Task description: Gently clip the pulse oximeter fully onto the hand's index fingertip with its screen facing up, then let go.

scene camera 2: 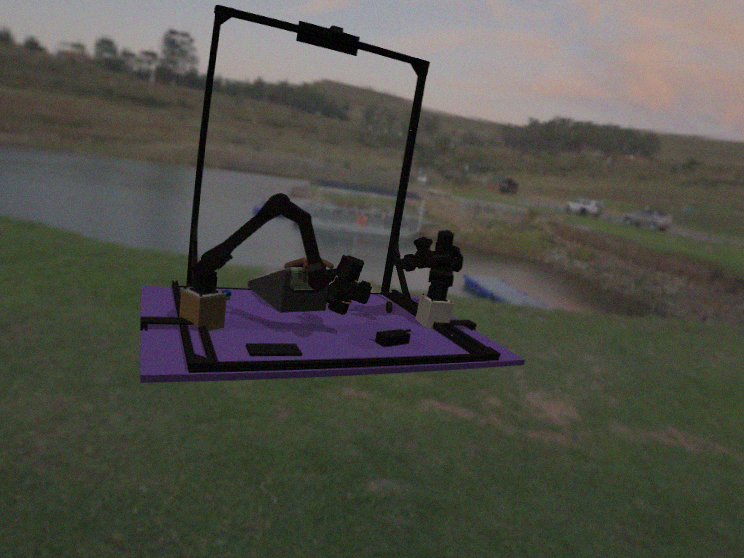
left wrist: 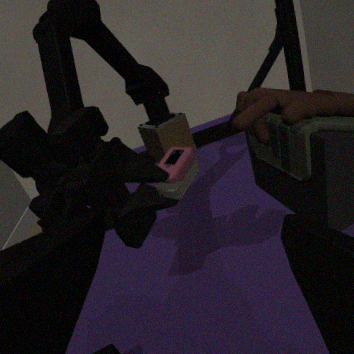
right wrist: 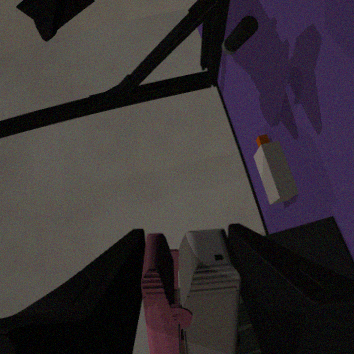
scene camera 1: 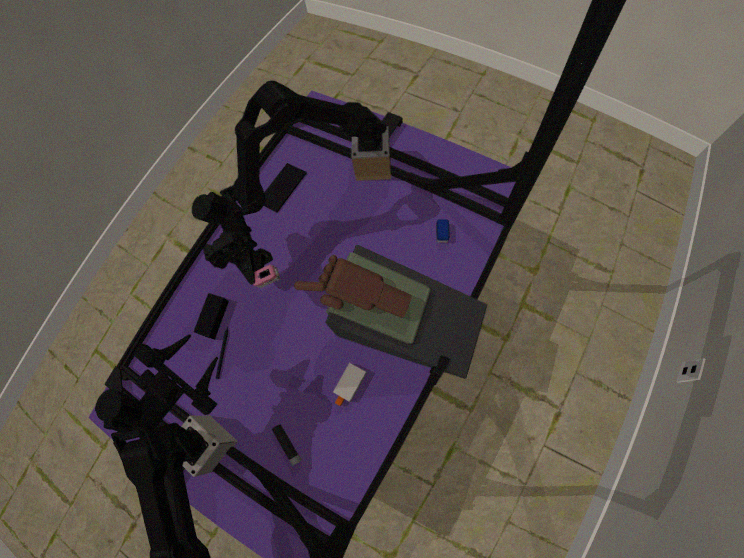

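Where they show: left gripper, fingertip midpoint: [scene camera 2: 395, 262] [left wrist: 194, 223] [right wrist: 12, 11] [scene camera 1: 203, 346]; right gripper, fingertip midpoint: [scene camera 2: 351, 281] [left wrist: 172, 188] [right wrist: 186, 236] [scene camera 1: 256, 285]; left arm's base, origin of the base link: [scene camera 2: 436, 298] [scene camera 1: 191, 446]; right arm's base, origin of the base link: [scene camera 2: 203, 290] [left wrist: 160, 119] [scene camera 1: 370, 141].
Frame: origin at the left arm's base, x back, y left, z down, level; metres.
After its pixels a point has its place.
Note:
The pulse oximeter [scene camera 1: 265, 275] {x -0.411, y 0.074, z -0.083 m} [left wrist: 183, 165] {x -0.398, y 0.070, z -0.076 m} [right wrist: 210, 290] {x -0.401, y 0.107, z -0.058 m} has a pink upper half with a dark screen and a whitish lower half. My right gripper [scene camera 1: 258, 268] [left wrist: 172, 188] {x -0.384, y 0.088, z -0.061 m} [right wrist: 186, 236] {x -0.384, y 0.088, z -0.061 m} is shut on it, holding it above the table, screen up and slightly tilted. The brown hand [scene camera 1: 357, 285] {x -0.509, y -0.104, z -0.083 m} [scene camera 2: 306, 263] {x -0.522, y -0.019, z -0.087 m} [left wrist: 300, 104] {x -0.443, y -0.079, z -0.087 m} rests on a green pad [scene camera 1: 419, 312] {x -0.555, y -0.231, z 0.005 m} on a dark grey block [scene camera 1: 459, 333] {x -0.580, y -0.331, z 0.061 m}. Its index finger [scene camera 1: 308, 286] extends towards the oximeter; a gap separates them in scene camera 1. The right wrist view hides the finger. My left gripper [scene camera 1: 202, 349] {x -0.220, y 0.056, z -0.138 m} [left wrist: 194, 223] {x -0.220, y 0.056, z -0.138 m} is open and empty.
A white box with an orange end [scene camera 1: 349, 382] {x -0.338, y -0.187, z 0.077 m} [right wrist: 278, 172] {x -0.342, y -0.163, z 0.088 m}, a dark cylinder [scene camera 1: 285, 443] {x -0.130, y -0.153, z 0.080 m} [right wrist: 242, 33] {x -0.150, y -0.118, z 0.084 m}, a blue item [scene camera 1: 442, 229] {x -0.786, y -0.148, z 0.073 m}, a black box [scene camera 1: 210, 315] {x -0.251, y 0.206, z 0.072 m} [scene camera 2: 392, 337] {x -0.265, y 0.244, z 0.074 m}, a thin dark stick [scene camera 1: 222, 354] {x -0.192, y 0.122, z 0.097 m} and a flat black slab [scene camera 1: 285, 187] {x -0.659, y 0.300, z 0.097 m} [scene camera 2: 273, 349] {x -0.658, y 0.320, z 0.097 m} lie around.

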